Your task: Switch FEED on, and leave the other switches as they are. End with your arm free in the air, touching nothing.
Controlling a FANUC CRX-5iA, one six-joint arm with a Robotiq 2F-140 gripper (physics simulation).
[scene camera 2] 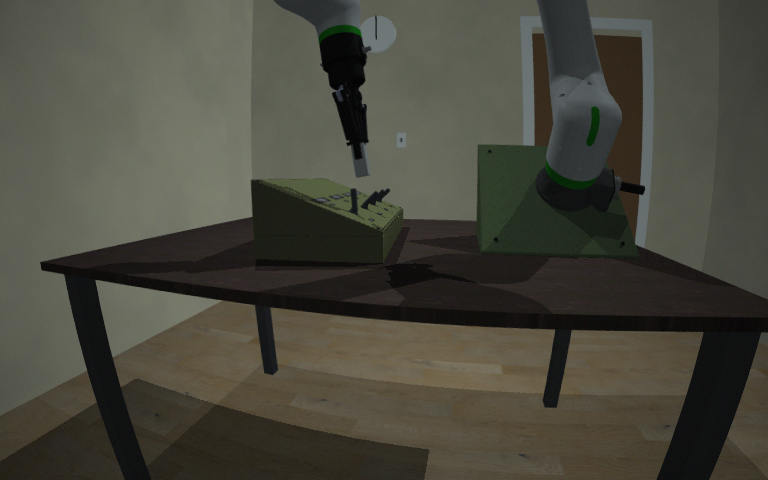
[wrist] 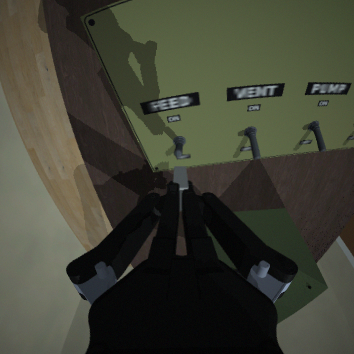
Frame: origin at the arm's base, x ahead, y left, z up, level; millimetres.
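Seen in the pictures: gripper, between the fingertips: (scene camera 2: 363,175) (wrist: 179,175); arm's base, origin of its link: (scene camera 2: 565,188).
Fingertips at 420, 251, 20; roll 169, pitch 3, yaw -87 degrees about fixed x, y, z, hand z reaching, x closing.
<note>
Pixels of each thing's top centre, then the offset from my fingertips to it, as dx, dy, dz. Level surfaces: height alone.
- FEED switch, centre of its top: (wrist: 177,154) (scene camera 2: 354,188) +19, +5, -25
- VENT lever, centre of its top: (wrist: 258,149) (scene camera 2: 370,190) +34, -115, -34
- dark wooden table, height of its surface: dz -161
The olive switch box (scene camera 2: 317,237) (wrist: 210,45) has a sloping panel. The FEED switch (scene camera 2: 353,200) (wrist: 179,145) is a dark lever below its ON mark. In the scene view it stands nearly upright, while the other levers (scene camera 2: 376,198) lean toward the panel's low edge. In the wrist view the VENT lever (wrist: 254,142) and PUMP lever (wrist: 317,135) lean away from their ON marks. My gripper (scene camera 2: 361,174) (wrist: 179,175) is shut and empty. Its tips are in the air a little above the FEED lever, with a gap between them.
The box stands on a dark wooden table (scene camera 2: 198,277). A large green block (scene camera 2: 509,198) (wrist: 265,225) stands to the right of the box in the scene view, behind a white-grey arm part (scene camera 2: 583,135). The shadow of the arm falls across the panel's FEED end.
</note>
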